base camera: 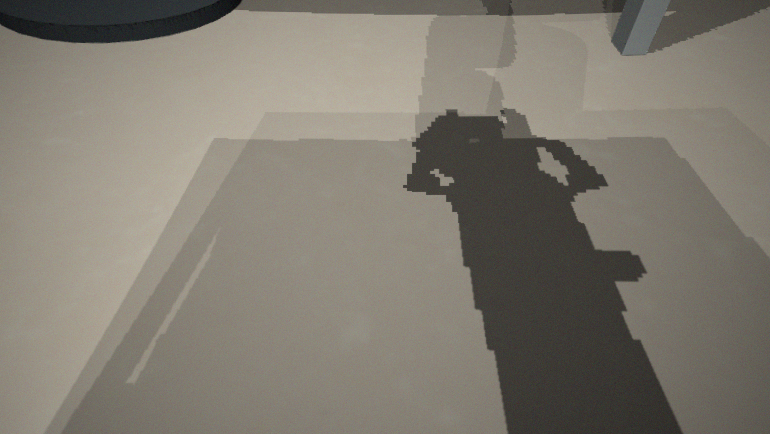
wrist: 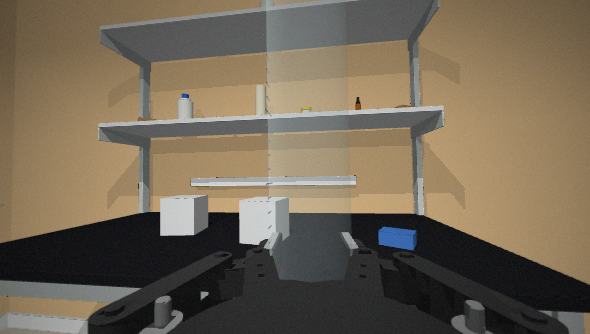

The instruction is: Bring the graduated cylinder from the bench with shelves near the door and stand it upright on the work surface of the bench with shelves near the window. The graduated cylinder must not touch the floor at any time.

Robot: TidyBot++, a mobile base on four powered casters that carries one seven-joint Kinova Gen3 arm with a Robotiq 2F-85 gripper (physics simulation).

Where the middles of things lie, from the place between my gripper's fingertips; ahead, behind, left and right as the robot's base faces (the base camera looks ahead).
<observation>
I see my gripper 4 cm past the graduated cylinder (wrist: 310,224) and 8 cm below it.
</observation>
